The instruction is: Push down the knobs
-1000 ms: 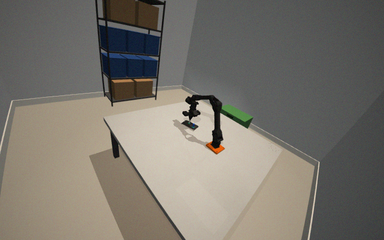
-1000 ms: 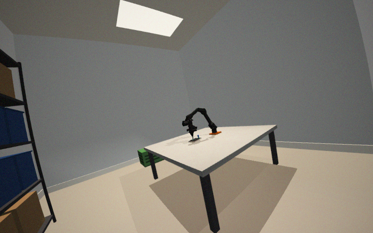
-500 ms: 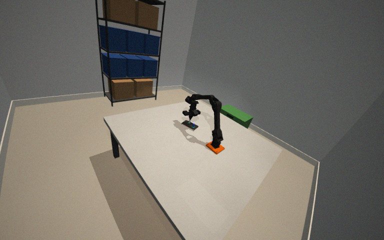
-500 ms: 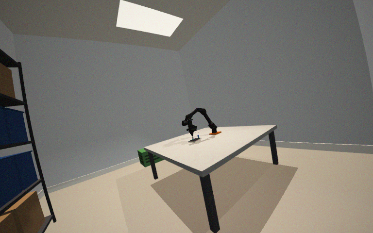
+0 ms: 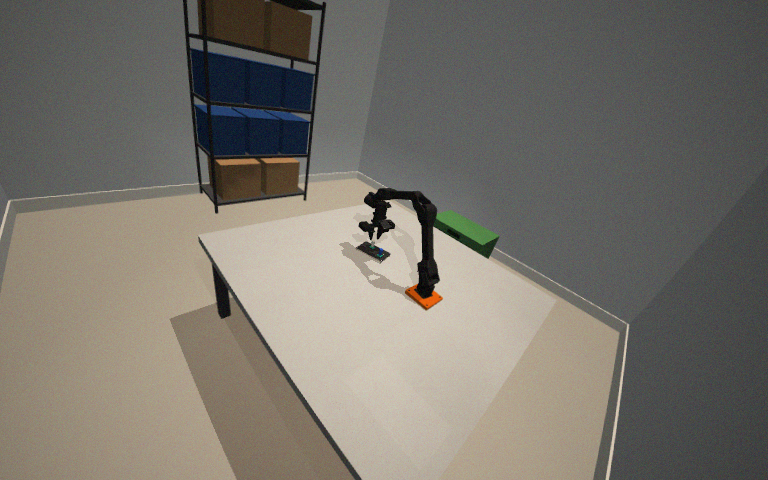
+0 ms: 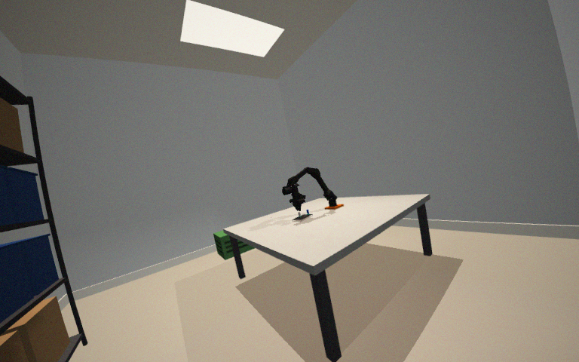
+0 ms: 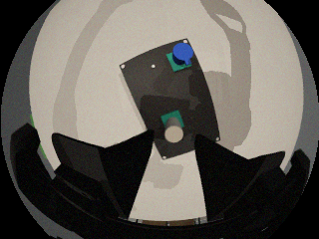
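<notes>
Right now the white knob is 3 cm below my gripper tip. From my gripper tip the other things lie so: blue knob 8 cm behind, 2 cm below, 1 cm to the left.
</notes>
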